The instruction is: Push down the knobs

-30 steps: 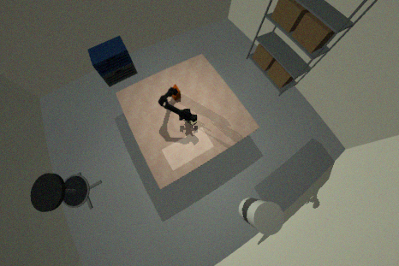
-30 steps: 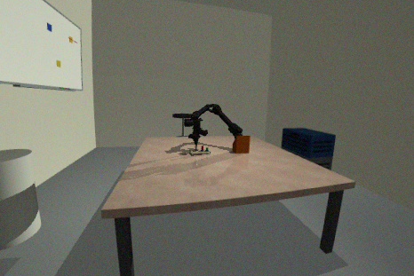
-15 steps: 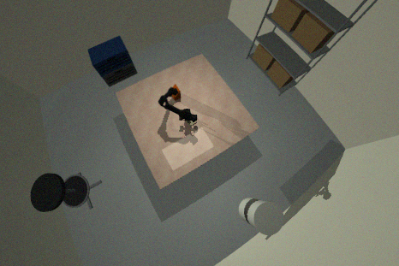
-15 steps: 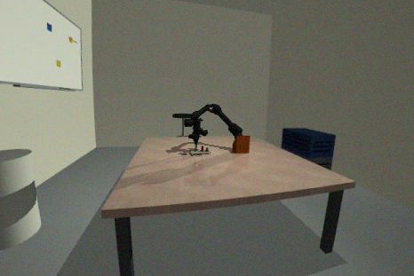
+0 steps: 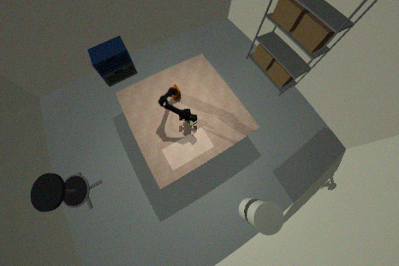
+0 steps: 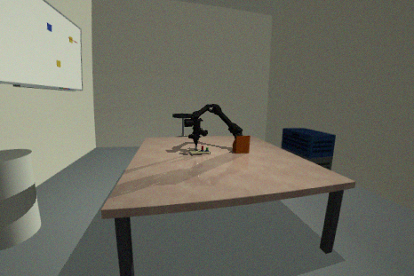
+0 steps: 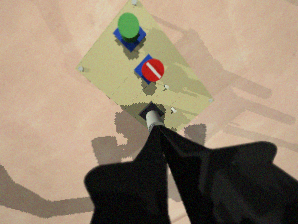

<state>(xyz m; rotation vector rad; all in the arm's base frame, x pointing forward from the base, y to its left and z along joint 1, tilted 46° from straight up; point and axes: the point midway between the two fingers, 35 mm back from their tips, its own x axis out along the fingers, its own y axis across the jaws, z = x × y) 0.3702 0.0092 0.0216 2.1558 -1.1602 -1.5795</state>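
Now: gripper tip 5 cm past the red knob, 3 cm to the right of it and 1 cm above it. Round my gripper tip: potentiometer (5 cm behind, 3 cm to the left, 2 cm below).
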